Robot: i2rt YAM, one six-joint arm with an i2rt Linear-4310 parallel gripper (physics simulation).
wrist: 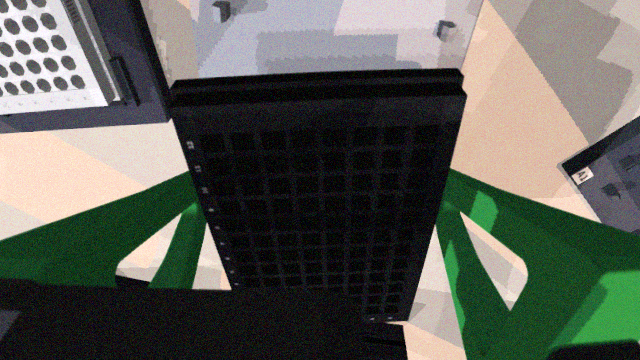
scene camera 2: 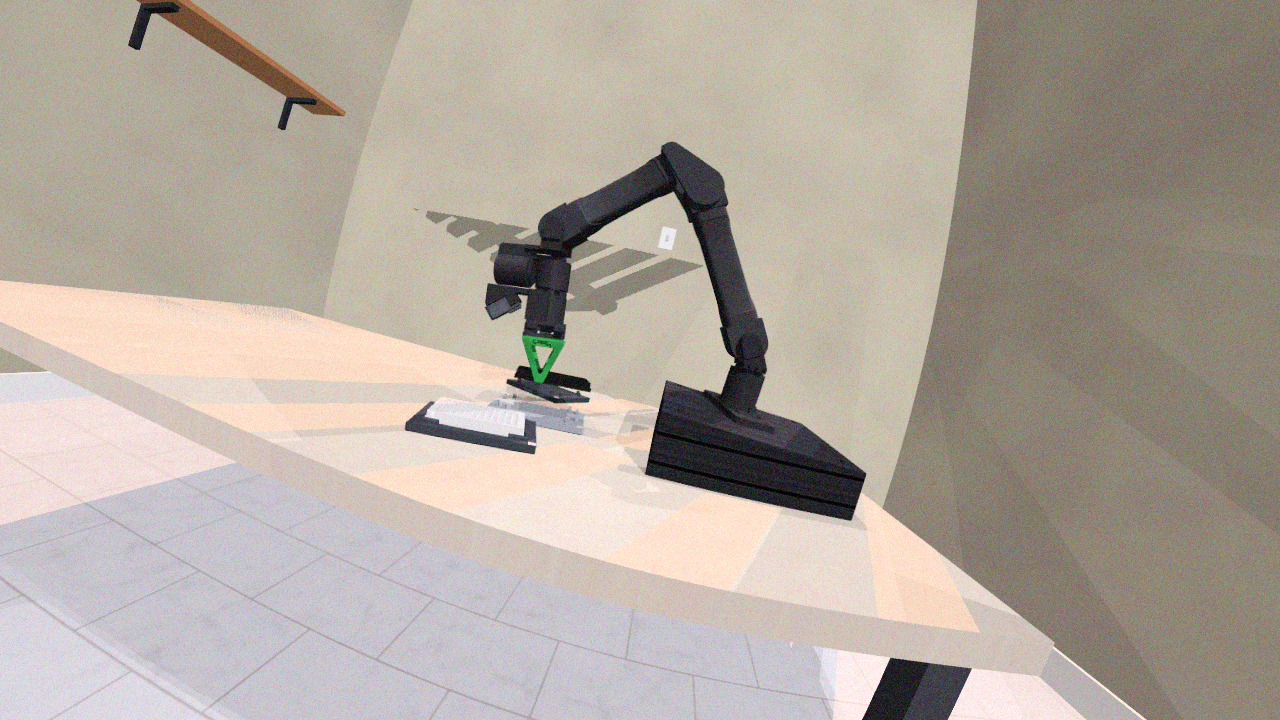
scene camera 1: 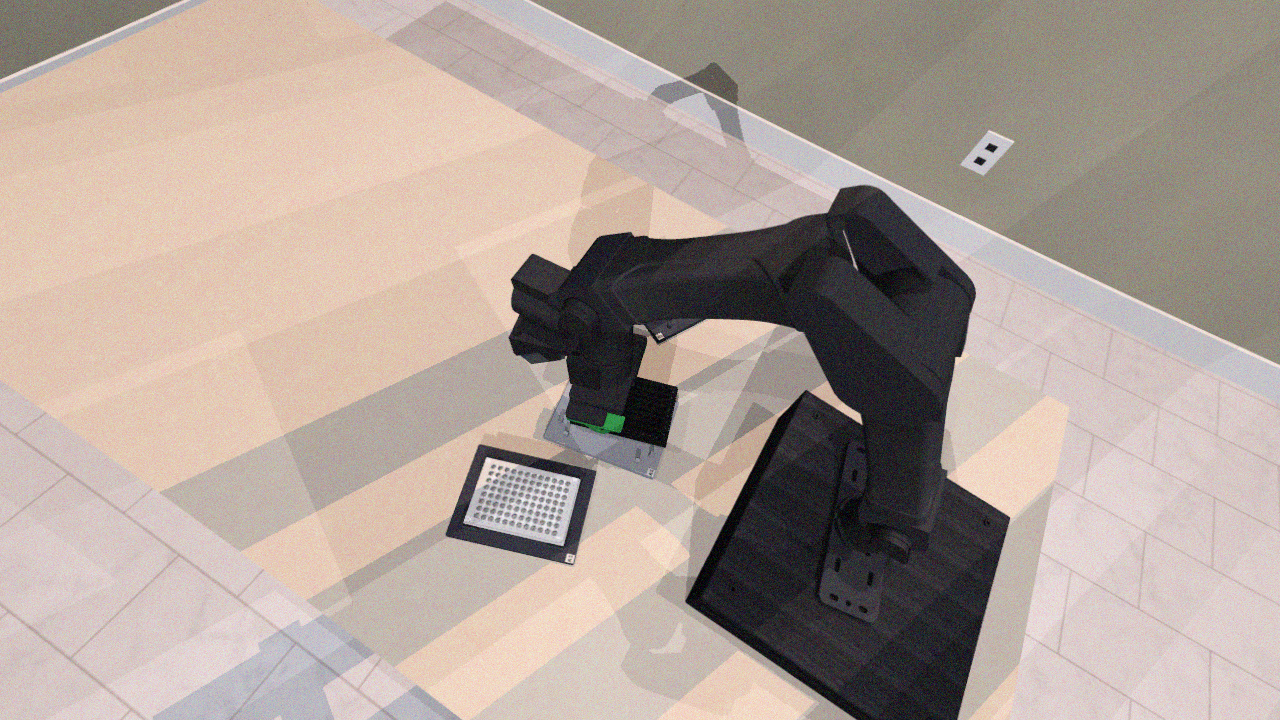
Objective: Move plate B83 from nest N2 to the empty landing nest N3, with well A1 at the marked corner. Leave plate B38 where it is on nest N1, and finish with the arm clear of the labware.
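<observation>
A black well plate (scene camera 1: 655, 410) (scene camera 2: 572, 381) (wrist: 320, 185), taken as B83, is held between the green fingers of my gripper (scene camera 1: 615, 410) (scene camera 2: 540, 377) (wrist: 320, 180). It hangs level above the translucent nest (scene camera 1: 617, 453) (scene camera 2: 559, 420) (wrist: 300, 20), with a gap beneath it. In the wrist view its number 12 end is far from the wrist. That nest's corner tag (scene camera 1: 650, 471) is at its front right in scene camera 1. A white plate (scene camera 1: 521, 501) (scene camera 2: 474, 417) (wrist: 35, 55), taken as B38, sits on a dark nest (scene camera 1: 460, 528) (scene camera 2: 469, 438) (wrist: 147, 107). Printed plate names are unreadable.
Another dark nest (scene camera 1: 673, 328) (scene camera 2: 563, 394) (wrist: 620, 210) lies behind the arm, partly hidden; its A1 tag (wrist: 581, 175) shows in the wrist view. The arm's black base block (scene camera 1: 760, 573) (scene camera 2: 751, 465) stands to the right of the nests.
</observation>
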